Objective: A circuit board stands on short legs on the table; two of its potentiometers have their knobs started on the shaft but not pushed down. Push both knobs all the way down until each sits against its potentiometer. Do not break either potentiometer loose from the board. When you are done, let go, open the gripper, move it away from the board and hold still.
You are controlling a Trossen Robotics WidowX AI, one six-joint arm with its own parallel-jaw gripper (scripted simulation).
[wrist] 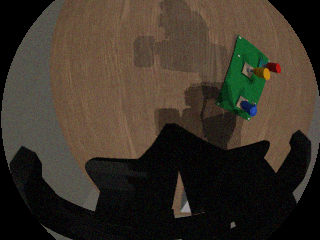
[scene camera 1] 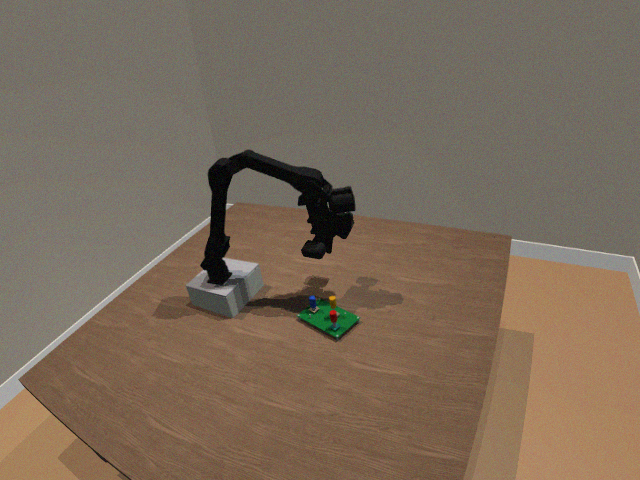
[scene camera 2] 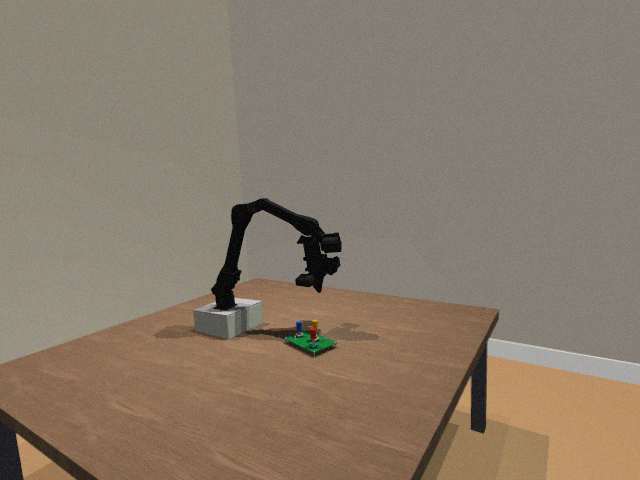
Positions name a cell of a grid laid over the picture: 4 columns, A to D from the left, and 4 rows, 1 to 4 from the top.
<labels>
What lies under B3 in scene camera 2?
The gripper.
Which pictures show the gripper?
The wrist view, scene camera 1 and scene camera 2: all of them.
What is the gripper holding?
Nothing.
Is the gripper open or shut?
Shut.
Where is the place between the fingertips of the gripper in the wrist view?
C3
</labels>
